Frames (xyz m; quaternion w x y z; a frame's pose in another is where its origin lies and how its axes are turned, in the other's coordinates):
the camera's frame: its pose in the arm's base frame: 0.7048 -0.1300 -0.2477 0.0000 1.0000 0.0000 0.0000
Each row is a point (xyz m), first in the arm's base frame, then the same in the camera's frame.
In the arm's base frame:
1: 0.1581 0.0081 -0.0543
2: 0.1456 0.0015 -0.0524
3: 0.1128 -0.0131 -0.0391
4: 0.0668 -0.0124 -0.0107
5: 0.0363 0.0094 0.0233
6: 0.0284 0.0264 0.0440
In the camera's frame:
1: -0.5467 -0.1381 -0.1934
2: -0.5592 -0.1315 -0.1953
3: -0.5920 -0.1169 -0.2086
4: -0.6380 -0.1176 -0.2370
5: -0.6685 -0.1394 -0.2710
6: -0.6764 -0.1564 -0.2917

